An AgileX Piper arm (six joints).
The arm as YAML. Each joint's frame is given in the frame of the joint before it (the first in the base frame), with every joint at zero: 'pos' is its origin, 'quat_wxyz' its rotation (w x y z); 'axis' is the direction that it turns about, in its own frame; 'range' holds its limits. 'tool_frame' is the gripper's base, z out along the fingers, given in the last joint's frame.
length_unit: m
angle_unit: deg
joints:
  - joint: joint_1
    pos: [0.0, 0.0, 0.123]
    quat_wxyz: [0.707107, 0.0, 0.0, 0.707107]
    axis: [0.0, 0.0, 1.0]
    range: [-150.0, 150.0]
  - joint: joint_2
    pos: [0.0, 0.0, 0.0]
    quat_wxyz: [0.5, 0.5, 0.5, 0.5]
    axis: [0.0, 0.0, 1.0]
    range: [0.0, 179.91]
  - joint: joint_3
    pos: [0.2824, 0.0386, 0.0]
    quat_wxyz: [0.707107, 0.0, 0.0, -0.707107]
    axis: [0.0, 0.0, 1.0]
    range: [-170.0, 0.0]
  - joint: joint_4
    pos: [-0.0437, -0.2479, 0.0]
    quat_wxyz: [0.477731, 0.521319, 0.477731, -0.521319]
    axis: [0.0, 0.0, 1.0]
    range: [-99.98, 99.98]
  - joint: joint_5
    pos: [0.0, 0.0, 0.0]
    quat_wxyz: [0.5, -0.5, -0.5, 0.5]
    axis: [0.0, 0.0, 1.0]
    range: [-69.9, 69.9]
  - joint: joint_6
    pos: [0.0, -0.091, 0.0]
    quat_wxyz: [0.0, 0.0, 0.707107, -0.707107]
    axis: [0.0, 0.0, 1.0]
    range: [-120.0, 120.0]
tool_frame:
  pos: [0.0, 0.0, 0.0]
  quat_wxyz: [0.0, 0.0, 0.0, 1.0]
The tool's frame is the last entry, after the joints.
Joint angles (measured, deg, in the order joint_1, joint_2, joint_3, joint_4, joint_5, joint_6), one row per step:
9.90 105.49 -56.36 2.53 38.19 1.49
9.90 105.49 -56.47 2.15 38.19 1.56
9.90 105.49 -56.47 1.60 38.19 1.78
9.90 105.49 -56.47 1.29 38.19 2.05
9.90 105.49 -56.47 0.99 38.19 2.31
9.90 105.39 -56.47 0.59 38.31 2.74
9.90 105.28 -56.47 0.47 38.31 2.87
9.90 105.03 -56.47 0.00 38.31 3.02
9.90 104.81 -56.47 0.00 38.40 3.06
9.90 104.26 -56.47 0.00 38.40 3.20
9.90 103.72 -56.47 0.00 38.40 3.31
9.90 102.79 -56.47 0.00 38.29 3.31
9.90 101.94 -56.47 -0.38 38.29 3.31
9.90 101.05 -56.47 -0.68 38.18 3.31
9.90 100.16 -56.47 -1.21 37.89 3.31
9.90 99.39 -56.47 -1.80 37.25 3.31
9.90 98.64 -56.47 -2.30 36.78 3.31
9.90 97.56 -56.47 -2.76 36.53 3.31
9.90 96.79 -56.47 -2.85 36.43 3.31
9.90 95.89 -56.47 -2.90 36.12 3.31
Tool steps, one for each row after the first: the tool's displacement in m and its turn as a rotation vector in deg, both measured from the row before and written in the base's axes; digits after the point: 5 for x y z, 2 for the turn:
0.00052 -0.00029 0.00039 -0.24 -0.15 0.20
0.00008 -0.00053 -0.00001 -0.36 -0.06 0.16
0.00005 -0.00030 -0.00001 -0.18 -0.03 -0.05
0.00005 -0.00029 0.00000 -0.18 -0.03 -0.05
-0.00015 -0.00042 0.00053 -0.23 -0.02 -0.15
-0.00001 -0.00012 0.00061 -0.05 -0.12 -0.05
0.00001 -0.00047 0.00140 -0.27 -0.30 0.18
-0.00020 -0.00004 0.00121 0.03 -0.13 -0.04
-0.00017 -0.00003 0.00307 0.12 -0.54 -0.14
-0.00020 -0.00003 0.00301 0.11 -0.53 -0.11
-0.00024 -0.00004 0.00522 0.18 -1.02 0.00
-0.00038 -0.00045 0.00474 -0.14 -0.89 0.25
-0.00032 -0.00035 0.00499 -0.05 -1.02 0.19
-0.00008 -0.00053 0.00506 -0.20 -1.23 0.34
0.00048 -0.00048 0.00454 -0.20 -1.47 0.38
0.00016 -0.00044 0.00439 -0.17 -1.27 0.32
-0.00056 -0.00053 0.00613 -0.13 -1.37 0.28
-0.00063 -0.00019 0.00432 0.08 -0.87 0.06
-0.00054 -0.00012 0.00514 0.18 -1.20 0.04

